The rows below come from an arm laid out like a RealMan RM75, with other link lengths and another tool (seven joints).
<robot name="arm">
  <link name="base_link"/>
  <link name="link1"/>
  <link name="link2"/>
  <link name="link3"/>
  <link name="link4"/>
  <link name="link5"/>
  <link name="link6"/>
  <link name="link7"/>
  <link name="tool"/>
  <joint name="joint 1" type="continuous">
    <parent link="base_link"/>
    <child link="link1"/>
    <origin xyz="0 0 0.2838" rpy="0 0 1.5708"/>
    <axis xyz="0 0 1"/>
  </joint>
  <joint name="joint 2" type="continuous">
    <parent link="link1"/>
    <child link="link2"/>
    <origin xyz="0 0 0" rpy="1.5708 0 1.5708"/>
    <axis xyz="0 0 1"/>
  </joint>
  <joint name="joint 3" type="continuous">
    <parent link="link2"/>
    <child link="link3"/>
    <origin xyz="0 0.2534 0" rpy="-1.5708 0 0"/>
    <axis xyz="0 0 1"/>
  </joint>
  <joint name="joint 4" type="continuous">
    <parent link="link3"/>
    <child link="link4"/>
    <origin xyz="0 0 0" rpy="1.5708 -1.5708 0"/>
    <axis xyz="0 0 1"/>
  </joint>
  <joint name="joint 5" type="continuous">
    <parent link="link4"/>
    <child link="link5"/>
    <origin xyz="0.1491 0 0" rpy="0 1.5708 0"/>
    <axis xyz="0 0 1"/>
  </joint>
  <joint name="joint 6" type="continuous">
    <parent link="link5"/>
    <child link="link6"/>
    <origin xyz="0 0 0" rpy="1.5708 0 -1.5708"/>
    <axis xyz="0 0 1"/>
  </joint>
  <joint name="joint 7" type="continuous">
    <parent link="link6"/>
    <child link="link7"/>
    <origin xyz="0 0.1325 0" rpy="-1.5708 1.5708 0"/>
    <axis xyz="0 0 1"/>
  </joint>
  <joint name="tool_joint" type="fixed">
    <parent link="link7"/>
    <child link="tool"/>
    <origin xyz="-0.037 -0.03 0.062" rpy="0 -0.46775 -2.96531"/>
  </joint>
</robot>
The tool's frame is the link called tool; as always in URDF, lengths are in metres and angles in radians. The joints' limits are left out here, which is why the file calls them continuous.
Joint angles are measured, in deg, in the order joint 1, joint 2, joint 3, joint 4, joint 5, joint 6, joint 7. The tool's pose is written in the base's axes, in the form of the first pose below.
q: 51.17, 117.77, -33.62, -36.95, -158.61, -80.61, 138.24
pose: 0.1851 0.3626 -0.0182 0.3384 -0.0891 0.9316 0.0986
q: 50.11, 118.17, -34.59, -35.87, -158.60, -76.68, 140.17
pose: 0.1962 0.3666 -0.0218 0.3506 -0.0634 0.9279 0.1097
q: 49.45, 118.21, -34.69, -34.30, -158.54, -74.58, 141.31
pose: 0.2037 0.3665 -0.0248 0.3531 -0.0432 0.9281 0.1101
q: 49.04, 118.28, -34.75, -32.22, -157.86, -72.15, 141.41
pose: 0.2080 0.3664 -0.0292 0.3511 -0.0310 0.9290 0.1128
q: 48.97, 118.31, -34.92, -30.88, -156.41, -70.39, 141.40
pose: 0.2070 0.3687 -0.0315 0.3437 -0.0232 0.9311 0.1197
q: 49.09, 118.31, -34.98, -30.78, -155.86, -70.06, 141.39
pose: 0.2051 0.3704 -0.0313 0.3408 -0.0226 0.9317 0.1234
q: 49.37, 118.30, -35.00, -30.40, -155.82, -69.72, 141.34
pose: 0.2038 0.3713 -0.0321 0.3406 -0.0240 0.9317 0.1240
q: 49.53, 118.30, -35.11, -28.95, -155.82, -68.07, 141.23
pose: 0.2057 0.3718 -0.0351 0.3432 -0.0217 0.9306 0.1253
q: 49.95, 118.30, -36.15, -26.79, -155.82, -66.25, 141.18
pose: 0.2074 0.3699 -0.0413 0.3492 -0.0251 0.9290 0.1199
